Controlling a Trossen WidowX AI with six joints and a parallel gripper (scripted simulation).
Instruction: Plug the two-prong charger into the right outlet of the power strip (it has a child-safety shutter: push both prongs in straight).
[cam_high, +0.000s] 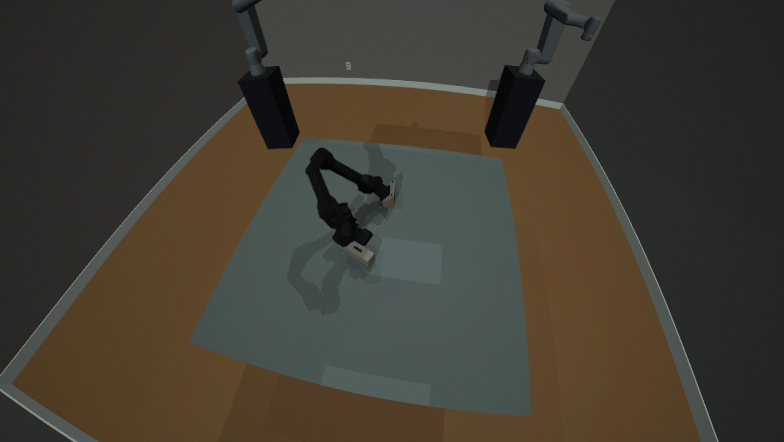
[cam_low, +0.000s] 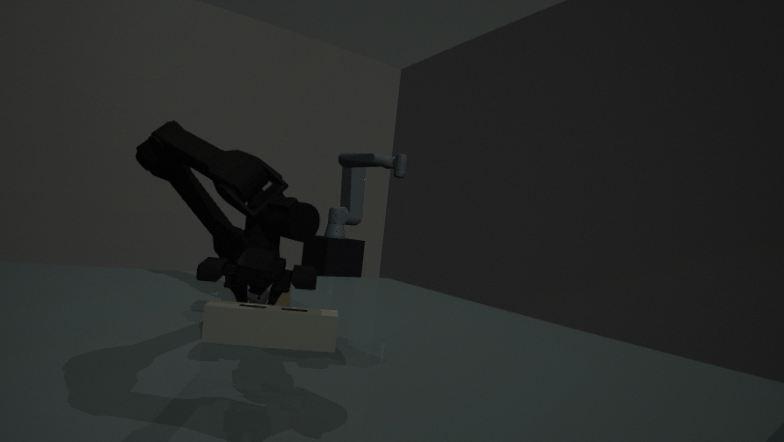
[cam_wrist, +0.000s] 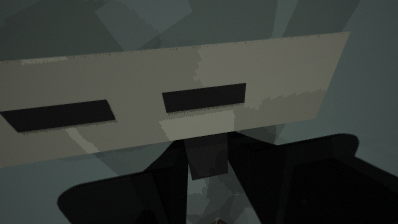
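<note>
Now: the charger 2 cm ahead of my gripper tip, 1 cm to the right of it and 1 cm above it.
</note>
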